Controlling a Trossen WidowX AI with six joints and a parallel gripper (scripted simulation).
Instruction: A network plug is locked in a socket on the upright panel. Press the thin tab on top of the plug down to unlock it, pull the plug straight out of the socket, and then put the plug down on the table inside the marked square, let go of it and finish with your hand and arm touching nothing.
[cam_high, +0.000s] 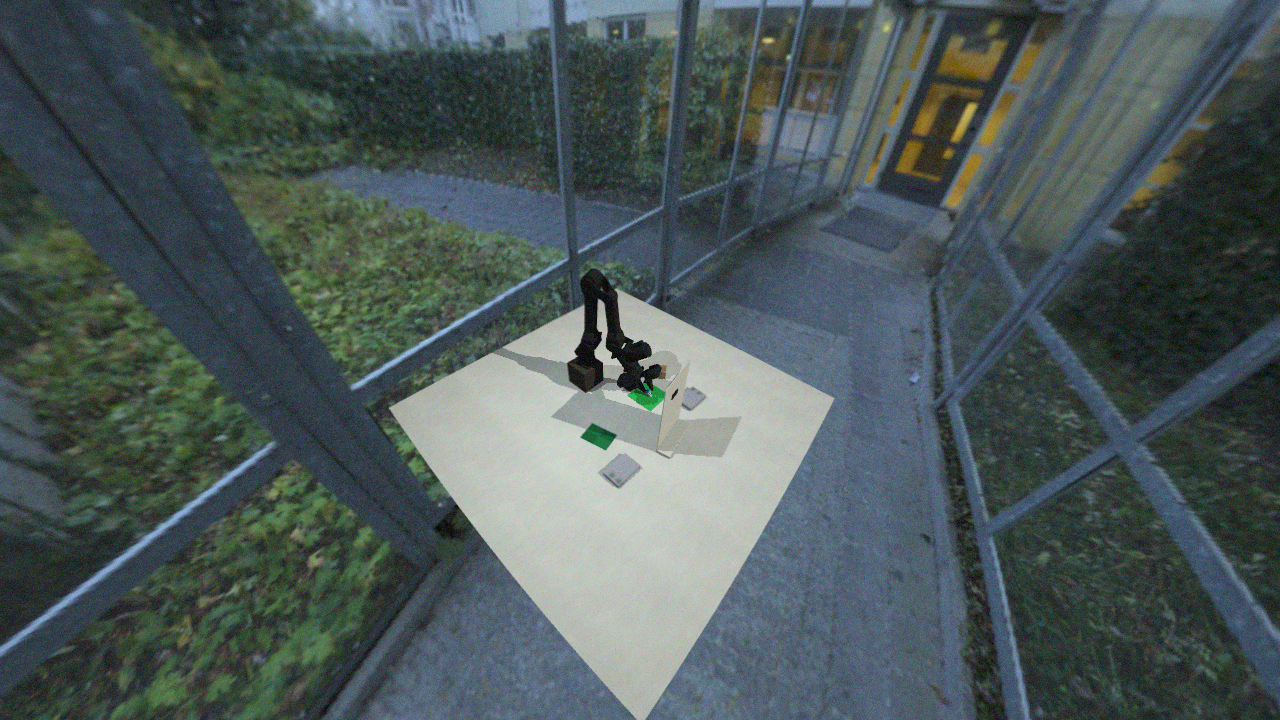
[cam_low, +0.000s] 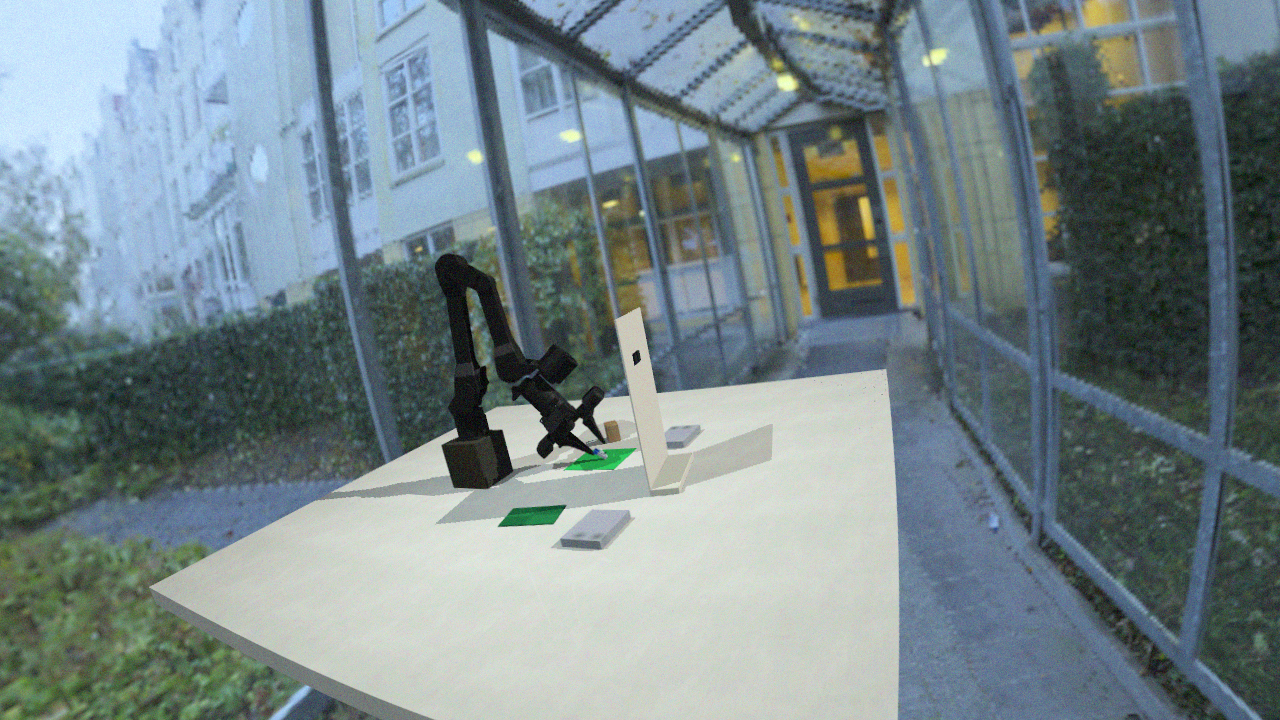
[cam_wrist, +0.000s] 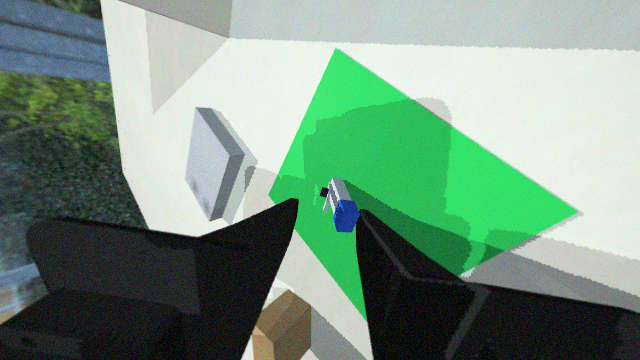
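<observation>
Now: the network plug 1 cm below my gripper tip. From my gripper tip the other things lie so: bright green marked square (2 cm below); upright panel (17 cm ahead, 13 cm to the right, 12 cm above); brown block (13 cm to the left, 2 cm behind).
</observation>
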